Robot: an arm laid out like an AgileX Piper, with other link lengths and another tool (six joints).
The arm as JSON. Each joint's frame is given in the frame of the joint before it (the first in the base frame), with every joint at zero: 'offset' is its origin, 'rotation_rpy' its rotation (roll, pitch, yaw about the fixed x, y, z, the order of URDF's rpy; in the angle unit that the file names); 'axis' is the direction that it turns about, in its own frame. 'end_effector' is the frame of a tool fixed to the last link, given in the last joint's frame.
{
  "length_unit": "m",
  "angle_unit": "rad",
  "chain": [
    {
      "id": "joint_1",
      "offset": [
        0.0,
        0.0,
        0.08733
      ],
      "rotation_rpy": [
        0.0,
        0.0,
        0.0
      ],
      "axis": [
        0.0,
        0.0,
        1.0
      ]
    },
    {
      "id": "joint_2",
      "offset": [
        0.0,
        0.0,
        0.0
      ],
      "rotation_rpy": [
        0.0,
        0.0,
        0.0
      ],
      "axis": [
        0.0,
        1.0,
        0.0
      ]
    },
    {
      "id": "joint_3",
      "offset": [
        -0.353,
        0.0,
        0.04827
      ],
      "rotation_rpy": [
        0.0,
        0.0,
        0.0
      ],
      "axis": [
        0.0,
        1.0,
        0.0
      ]
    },
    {
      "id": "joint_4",
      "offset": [
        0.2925,
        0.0,
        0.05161
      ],
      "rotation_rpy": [
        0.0,
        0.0,
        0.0
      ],
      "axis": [
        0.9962,
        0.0,
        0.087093
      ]
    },
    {
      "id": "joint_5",
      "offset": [
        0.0,
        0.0,
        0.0
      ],
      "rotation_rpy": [
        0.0,
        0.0,
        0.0
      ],
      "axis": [
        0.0,
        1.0,
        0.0
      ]
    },
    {
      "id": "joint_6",
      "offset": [
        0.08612,
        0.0,
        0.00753
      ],
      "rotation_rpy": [
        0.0,
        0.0,
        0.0
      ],
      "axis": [
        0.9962,
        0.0,
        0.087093
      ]
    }
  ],
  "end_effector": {
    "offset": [
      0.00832,
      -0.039,
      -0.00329
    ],
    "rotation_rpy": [
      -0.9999,
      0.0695,
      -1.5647
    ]
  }
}
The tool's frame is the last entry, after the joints.
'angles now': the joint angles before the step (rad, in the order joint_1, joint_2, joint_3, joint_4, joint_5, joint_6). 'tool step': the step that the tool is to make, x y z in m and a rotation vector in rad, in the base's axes. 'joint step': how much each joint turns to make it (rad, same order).
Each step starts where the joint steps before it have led.
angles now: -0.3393 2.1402 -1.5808 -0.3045 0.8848 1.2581
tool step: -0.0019 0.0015 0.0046 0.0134 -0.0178 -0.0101
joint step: -0.0022 -0.0145 0.0067 0.0201 -0.0048 0.0000
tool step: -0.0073 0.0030 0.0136 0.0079 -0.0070 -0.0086
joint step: -0.0013 -0.0366 0.0155 0.0141 0.0171 -0.0033
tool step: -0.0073 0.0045 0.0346 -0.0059 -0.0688 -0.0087
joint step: 0.0000 -0.0735 0.0001 0.0201 0.0067 -0.0009
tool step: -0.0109 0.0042 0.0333 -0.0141 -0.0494 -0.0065
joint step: -0.0001 -0.0710 -0.0004 0.0053 0.0207 -0.0002
